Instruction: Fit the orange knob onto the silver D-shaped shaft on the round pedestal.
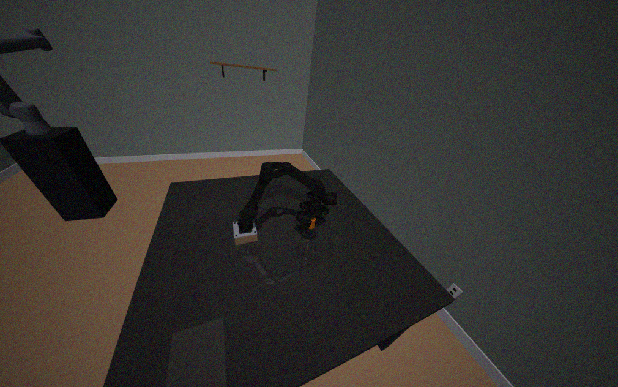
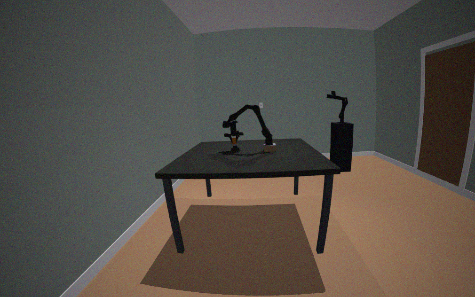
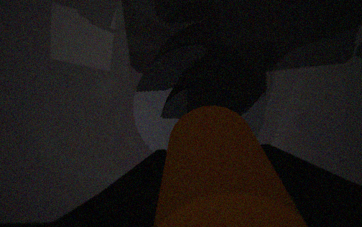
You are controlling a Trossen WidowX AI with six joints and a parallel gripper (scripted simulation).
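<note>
Now: the orange knob 3 cm above my gripper tip. From my gripper tip the other things lie so: dark round pedestal (4 cm below).
</note>
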